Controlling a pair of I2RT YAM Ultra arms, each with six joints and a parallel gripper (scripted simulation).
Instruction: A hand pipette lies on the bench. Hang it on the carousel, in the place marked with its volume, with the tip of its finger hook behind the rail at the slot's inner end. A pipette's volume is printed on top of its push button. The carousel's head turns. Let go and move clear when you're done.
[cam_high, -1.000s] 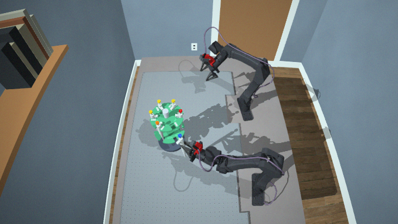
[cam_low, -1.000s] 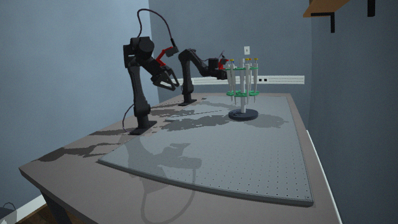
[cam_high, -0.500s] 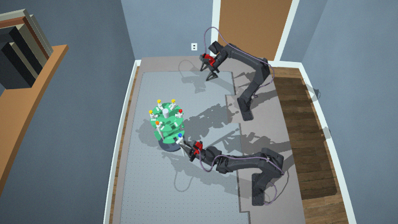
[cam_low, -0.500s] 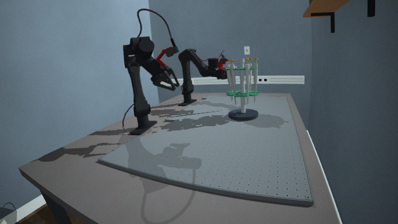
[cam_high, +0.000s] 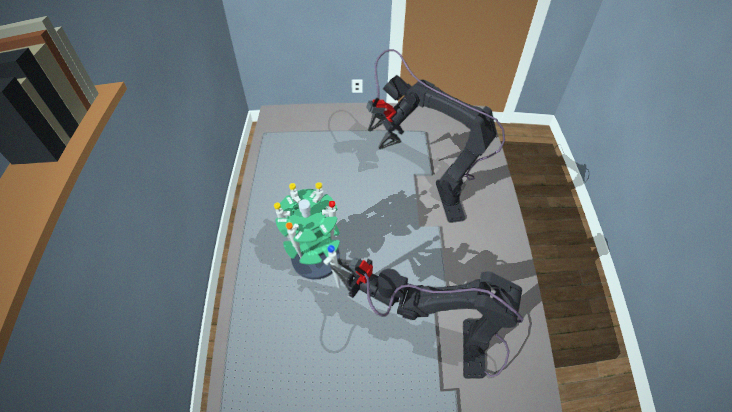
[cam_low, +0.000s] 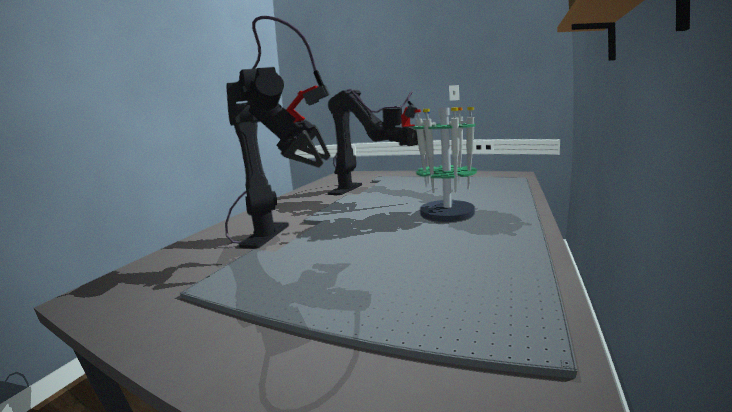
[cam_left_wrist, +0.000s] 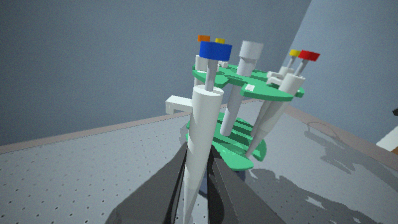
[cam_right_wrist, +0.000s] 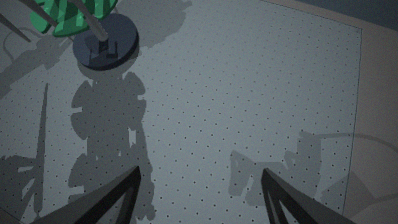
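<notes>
The white hand pipette lies 3 cm below my left hand, 1 cm to the left of it and 1 cm ahead of it.
</notes>
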